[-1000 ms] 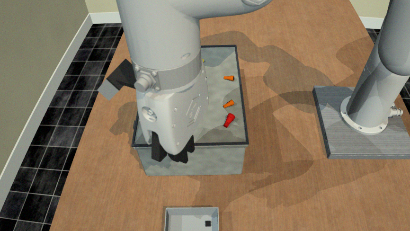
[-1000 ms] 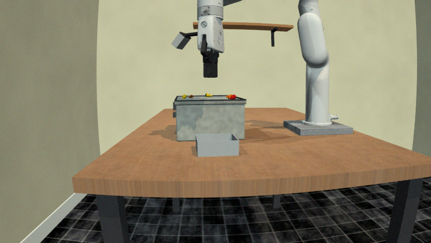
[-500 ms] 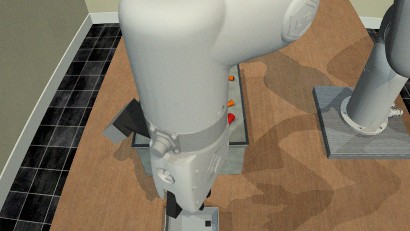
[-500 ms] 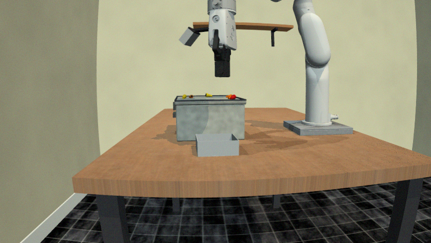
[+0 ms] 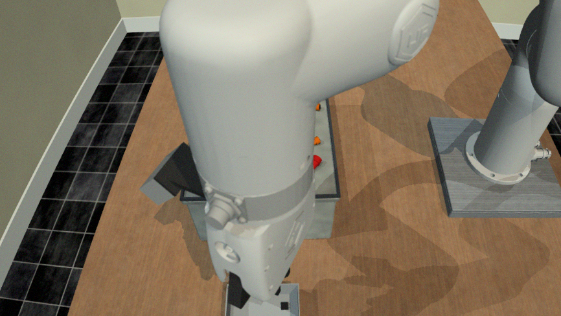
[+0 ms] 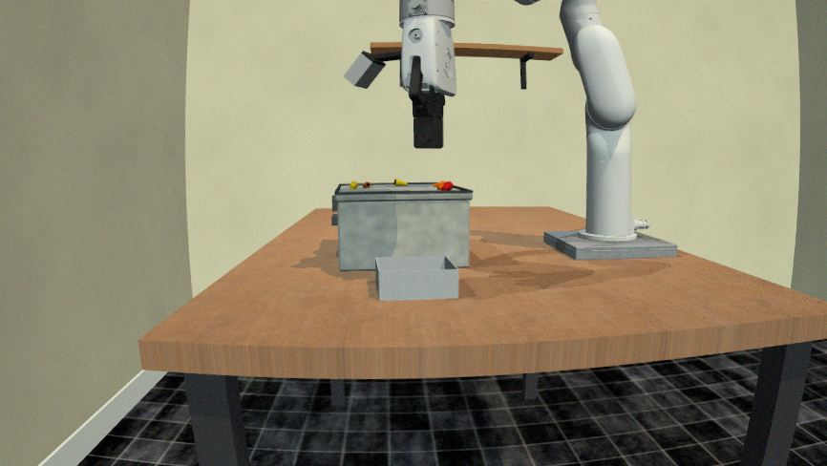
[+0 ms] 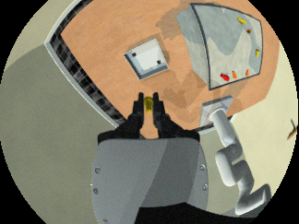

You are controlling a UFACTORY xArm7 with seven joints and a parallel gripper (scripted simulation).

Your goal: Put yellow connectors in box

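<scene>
The grey tool case is 3 cm ahead of my hand, 29 cm to the right of it and 12 cm below it. Round my hand: red connector 5 cm behind, 20 cm to the right, 8 cm below.
</scene>
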